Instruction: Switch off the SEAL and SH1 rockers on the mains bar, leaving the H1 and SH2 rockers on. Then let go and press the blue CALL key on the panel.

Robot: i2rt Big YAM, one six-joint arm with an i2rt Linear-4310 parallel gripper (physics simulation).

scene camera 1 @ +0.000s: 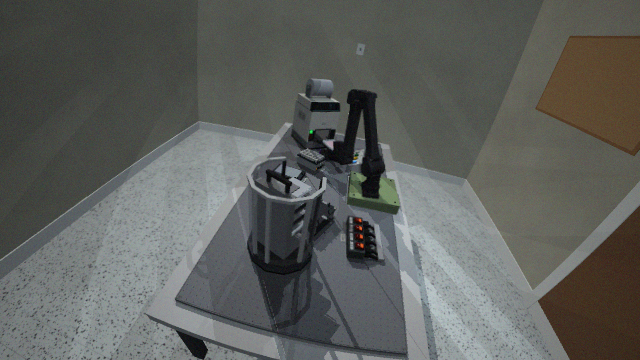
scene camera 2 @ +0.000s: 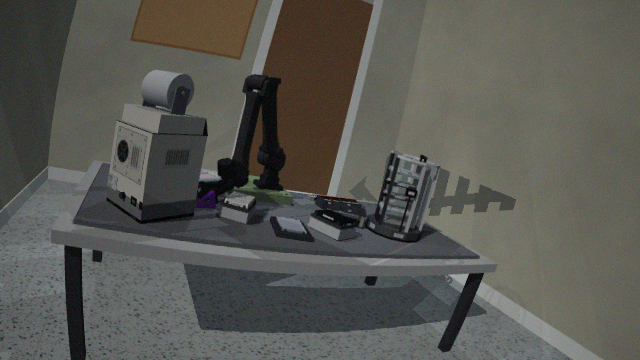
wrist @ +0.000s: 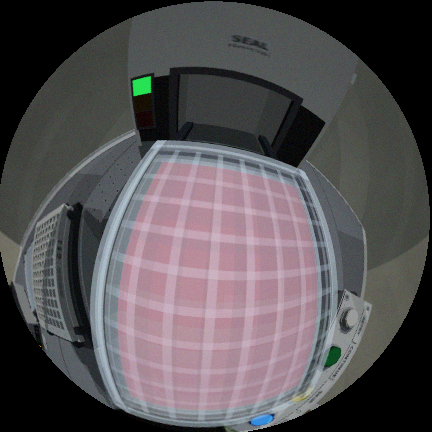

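Pixels of known places: gripper, between the fingertips: [scene camera 1: 325,153]; arm's base, origin of its link: [scene camera 1: 369,191] [scene camera 2: 267,186].
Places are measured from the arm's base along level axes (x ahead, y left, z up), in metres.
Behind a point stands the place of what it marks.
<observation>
The mains bar [scene camera 1: 351,239] [scene camera 2: 331,199] lies right of the round rack. All its rockers glow orange-red in scene camera 1; their labels cannot be read. The key panel [scene camera 1: 359,154] {y -0.347, x 0.052, z 0.033 m} [wrist: 345,337] stands past the arm's base, with the blue CALL key [scene camera 1: 355,161] {y -0.252, x 0.070, z 0.029 m} [wrist: 261,419] at its near end, partly in view at the bottom of the wrist view. My gripper [scene camera 2: 206,199] is low beside the sealer, away from the mains bar. One purple finger shows in scene camera 2. The fingers are hidden in the wrist view. The gripper is open and empty.
A pink gridded plate [wrist: 215,280] [scene camera 1: 329,143] {y -0.365, x 0.239, z 0.064 m} under a clear cover fills the middle of the wrist view, before the sealer [scene camera 1: 317,117] {y -0.446, x 0.343, z 0.193 m} [scene camera 2: 172,170] {y -0.533, x 0.457, z 0.122 m} [wrist: 310,50]. A tip box [scene camera 1: 311,157] {y -0.199, x 0.333, z 0.030 m} [scene camera 2: 237,210] [wrist: 52,275] stands left of it. The round rack [scene camera 1: 260,230] {y 0.539, x 0.440, z 0.142 m} [scene camera 2: 395,233] {y 0.365, x 0.483, z -0.011 m} stands farther along the table.
</observation>
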